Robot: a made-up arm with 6 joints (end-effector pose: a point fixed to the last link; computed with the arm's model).
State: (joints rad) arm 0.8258 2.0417 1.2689 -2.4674 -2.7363 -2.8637
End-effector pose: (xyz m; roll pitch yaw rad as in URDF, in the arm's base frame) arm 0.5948 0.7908 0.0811 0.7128 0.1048 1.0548
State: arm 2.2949 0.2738 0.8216 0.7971 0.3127 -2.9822
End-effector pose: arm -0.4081 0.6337 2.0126 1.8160 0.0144 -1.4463
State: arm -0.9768 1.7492 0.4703 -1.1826 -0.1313 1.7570
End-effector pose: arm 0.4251 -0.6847 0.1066 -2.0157 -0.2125 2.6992
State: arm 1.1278 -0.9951 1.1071 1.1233 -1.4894 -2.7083
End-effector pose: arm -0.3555 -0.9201 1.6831 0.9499 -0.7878 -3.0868
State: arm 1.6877 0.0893 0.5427 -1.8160 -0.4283 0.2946
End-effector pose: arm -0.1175 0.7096 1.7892 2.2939 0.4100 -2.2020
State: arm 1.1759 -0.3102 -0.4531 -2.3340 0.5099 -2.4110
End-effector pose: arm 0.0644 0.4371 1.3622 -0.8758 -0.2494 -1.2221
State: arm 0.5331 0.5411 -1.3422 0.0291 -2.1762 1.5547
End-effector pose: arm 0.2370 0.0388 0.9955 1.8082 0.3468 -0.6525
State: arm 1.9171 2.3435 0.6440 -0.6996 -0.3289 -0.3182
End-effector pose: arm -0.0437 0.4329 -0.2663 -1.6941 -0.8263 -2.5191
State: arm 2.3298 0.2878 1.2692 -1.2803 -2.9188 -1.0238
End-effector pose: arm -0.3982 0.5292 1.9668 -2.5116 -0.9195 -0.3526
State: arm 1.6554 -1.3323 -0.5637 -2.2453 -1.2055 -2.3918
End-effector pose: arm -0.1094 -0.2122 1.3653 0.9836 -0.3491 0.4326
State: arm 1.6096 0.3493 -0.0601 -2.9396 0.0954 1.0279
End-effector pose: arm -0.1418 0.8585 1.2861 3.0042 -0.5390 -2.8328
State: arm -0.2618 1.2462 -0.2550 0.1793 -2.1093 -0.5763
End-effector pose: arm 0.6854 -0.3165 0.5520 0.4774 -0.4367 0.5358
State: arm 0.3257 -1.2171 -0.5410 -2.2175 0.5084 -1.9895
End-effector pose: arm -0.1200 0.0582 1.4182 -0.0639 -0.0574 -2.2014
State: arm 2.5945 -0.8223 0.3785 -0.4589 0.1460 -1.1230
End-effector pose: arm 0.2833 0.0161 1.9522 1.3614 0.3919 -1.9592
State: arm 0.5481 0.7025 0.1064 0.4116 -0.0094 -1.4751
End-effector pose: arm 0.9642 0.4494 1.1373 -2.8662 0.0591 2.7647
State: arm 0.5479 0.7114 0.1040 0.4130 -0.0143 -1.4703
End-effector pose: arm 0.9655 0.4501 1.1267 -2.8498 0.0545 2.7673
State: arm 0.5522 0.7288 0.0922 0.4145 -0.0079 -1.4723
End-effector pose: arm 0.9643 0.4549 1.1022 -2.8324 0.0389 2.7742
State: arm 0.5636 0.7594 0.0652 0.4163 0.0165 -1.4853
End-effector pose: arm 0.9574 0.4653 1.0561 -2.8134 0.0056 2.7869
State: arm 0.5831 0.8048 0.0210 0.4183 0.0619 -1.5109
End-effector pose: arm 0.9413 0.4801 0.9866 -2.7933 -0.0480 2.8044
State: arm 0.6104 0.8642 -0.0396 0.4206 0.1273 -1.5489
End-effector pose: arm 0.9118 0.4955 0.8975 -2.7716 -0.1219 2.8232
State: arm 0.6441 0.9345 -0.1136 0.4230 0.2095 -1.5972
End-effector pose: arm 0.8667 0.5064 0.7969 -2.7478 -0.2127 2.8384
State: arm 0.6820 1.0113 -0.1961 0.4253 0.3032 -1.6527
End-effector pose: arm 0.8068 0.5082 0.6955 -2.7206 -0.3144 2.8448
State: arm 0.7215 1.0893 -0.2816 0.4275 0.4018 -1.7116
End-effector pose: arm 0.7373 0.4987 0.6037 -2.6879 -0.4190 2.8380
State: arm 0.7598 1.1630 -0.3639 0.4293 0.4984 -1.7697
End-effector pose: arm 0.6660 0.4796 0.5291 -2.6494 -0.5176 2.8163
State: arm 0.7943 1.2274 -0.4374 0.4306 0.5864 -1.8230
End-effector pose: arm 0.6008 0.4552 0.4745 -2.6069 -0.6024 2.7823
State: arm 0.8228 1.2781 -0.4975 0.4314 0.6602 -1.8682
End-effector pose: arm 0.5479 0.4312 0.4391 -2.5666 -0.6681 2.7432
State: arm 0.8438 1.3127 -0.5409 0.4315 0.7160 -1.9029
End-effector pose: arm 0.5107 0.4126 0.4191 -2.5362 -0.7135 2.7085
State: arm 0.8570 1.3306 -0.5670 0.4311 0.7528 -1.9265
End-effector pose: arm 0.4894 0.4019 0.4105 -2.5225 -0.7403 2.6865
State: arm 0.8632 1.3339 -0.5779 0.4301 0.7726 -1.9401
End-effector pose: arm 0.4816 0.3992 0.4097 -2.5265 -0.7523 2.6797
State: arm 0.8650 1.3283 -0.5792 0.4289 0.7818 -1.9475
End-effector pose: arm 0.4822 0.4016 0.4131 -2.5425 -0.7554 2.6835
